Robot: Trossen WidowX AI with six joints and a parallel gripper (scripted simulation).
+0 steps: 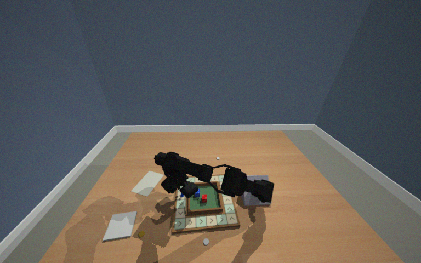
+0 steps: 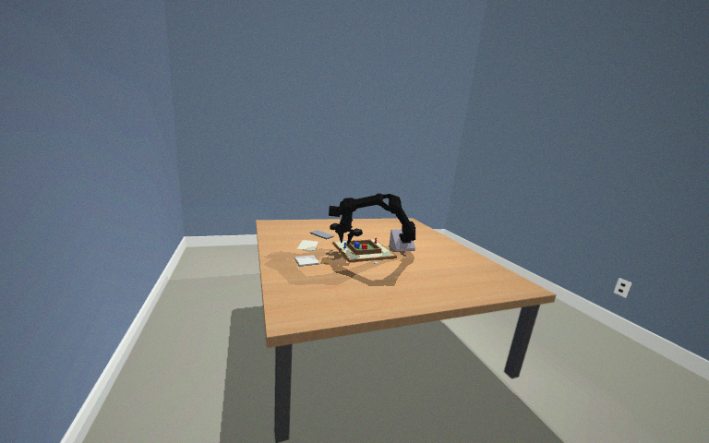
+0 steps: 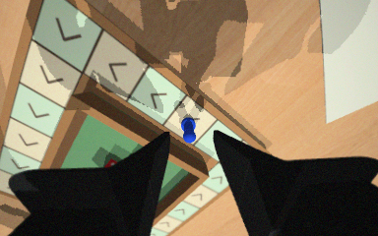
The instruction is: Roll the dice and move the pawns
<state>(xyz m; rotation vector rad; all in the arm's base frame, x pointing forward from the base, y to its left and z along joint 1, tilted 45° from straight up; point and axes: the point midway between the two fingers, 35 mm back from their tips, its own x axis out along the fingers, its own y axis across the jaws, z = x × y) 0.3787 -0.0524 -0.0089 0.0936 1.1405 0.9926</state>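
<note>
Right now my gripper tip is 10 mm above the blue pawn. From my gripper tip the other things lie so: green tray 110 mm behind, 30 mm to the left, 30 mm below; red pawn 220 mm behind, 40 mm to the right, 10 mm below; yellow token 160 mm ahead, 150 mm to the left, 40 mm below.
</note>
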